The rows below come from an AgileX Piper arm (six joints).
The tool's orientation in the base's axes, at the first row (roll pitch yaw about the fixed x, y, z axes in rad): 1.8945, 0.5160, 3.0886
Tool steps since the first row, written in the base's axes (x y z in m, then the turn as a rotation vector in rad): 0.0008, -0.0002, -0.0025, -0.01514, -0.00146, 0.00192; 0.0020, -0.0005, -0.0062, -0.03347, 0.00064, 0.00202; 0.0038, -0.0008, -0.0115, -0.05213, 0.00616, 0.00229; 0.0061, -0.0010, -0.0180, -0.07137, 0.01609, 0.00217
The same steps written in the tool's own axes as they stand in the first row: 0.0005, -0.0025, 0.0007, 0.01214, 0.00790, -0.00503; 0.0013, -0.0062, 0.0017, 0.02810, 0.01696, -0.00688; 0.0023, -0.0115, 0.0032, 0.04443, 0.02747, -0.00564; 0.0035, -0.0179, 0.0053, 0.06166, 0.03943, -0.00027
